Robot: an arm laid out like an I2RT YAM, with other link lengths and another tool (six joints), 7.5 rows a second.
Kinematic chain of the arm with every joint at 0, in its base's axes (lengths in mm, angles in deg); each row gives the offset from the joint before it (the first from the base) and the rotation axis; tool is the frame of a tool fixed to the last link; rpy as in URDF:
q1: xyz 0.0 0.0 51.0 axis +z
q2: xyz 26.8 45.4 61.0 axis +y
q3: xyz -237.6 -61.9 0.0 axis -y
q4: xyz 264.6 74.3 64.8 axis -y
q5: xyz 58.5 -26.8 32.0 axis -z
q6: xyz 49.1 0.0 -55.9 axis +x
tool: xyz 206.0 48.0 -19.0 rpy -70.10 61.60 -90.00
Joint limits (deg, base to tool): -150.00..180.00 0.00..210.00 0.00..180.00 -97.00..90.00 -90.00..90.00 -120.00..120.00
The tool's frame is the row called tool.
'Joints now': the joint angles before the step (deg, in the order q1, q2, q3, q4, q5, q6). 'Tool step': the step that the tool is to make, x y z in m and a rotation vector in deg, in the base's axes. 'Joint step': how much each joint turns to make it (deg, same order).
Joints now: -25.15 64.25 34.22 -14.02 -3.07 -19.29
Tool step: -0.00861 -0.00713 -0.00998 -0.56 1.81 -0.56
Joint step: -1.11 0.61 -0.60 -0.24 0.52 -1.31
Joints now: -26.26 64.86 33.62 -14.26 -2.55 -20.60
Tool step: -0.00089 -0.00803 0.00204 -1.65 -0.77 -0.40
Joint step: -0.68 -1.24 -1.07 1.22 0.60 -1.00
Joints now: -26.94 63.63 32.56 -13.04 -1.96 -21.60
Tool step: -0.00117 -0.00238 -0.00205 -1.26 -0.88 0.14
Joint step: -0.14 -1.34 -2.08 2.07 0.29 -0.72
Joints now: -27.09 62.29 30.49 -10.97 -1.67 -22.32
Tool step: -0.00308 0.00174 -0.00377 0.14 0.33 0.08
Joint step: 0.00 -0.34 -0.76 0.07 -0.04 -0.07
